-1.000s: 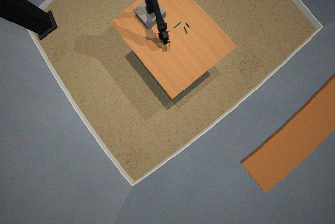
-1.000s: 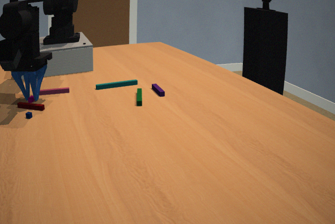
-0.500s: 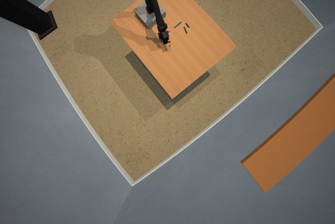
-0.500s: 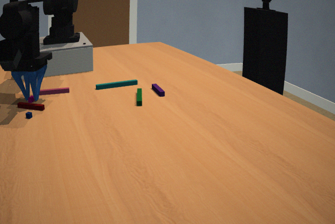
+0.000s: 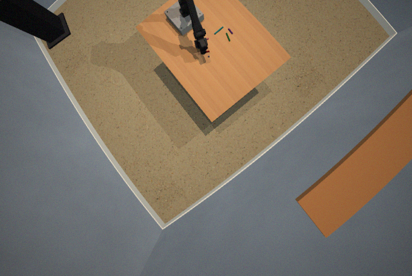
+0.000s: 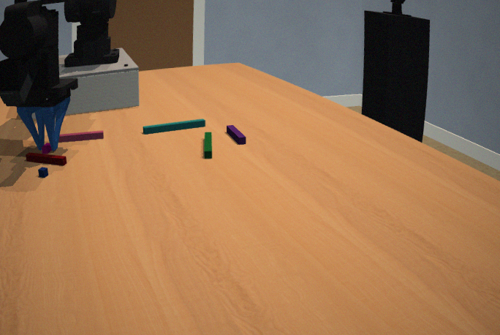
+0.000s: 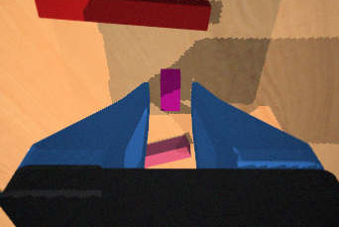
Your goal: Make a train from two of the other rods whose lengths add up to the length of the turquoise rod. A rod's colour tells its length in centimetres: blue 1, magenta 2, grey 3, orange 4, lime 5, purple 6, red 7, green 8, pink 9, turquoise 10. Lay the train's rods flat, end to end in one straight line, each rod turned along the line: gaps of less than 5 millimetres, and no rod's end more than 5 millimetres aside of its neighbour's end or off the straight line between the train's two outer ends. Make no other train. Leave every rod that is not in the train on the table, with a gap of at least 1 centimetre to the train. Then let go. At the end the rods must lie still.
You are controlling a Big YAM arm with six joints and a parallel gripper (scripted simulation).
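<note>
The magenta rod lies 1 cm below my hand. The rest, counted from my hand: pink rod: 4 cm behind, 4 cm to the left, 1 cm below; then blue rod: 10 cm ahead, 1 cm to the left, 1 cm below; then red rod: 5 cm ahead, 1 cm to the left, 1 cm below.
</note>
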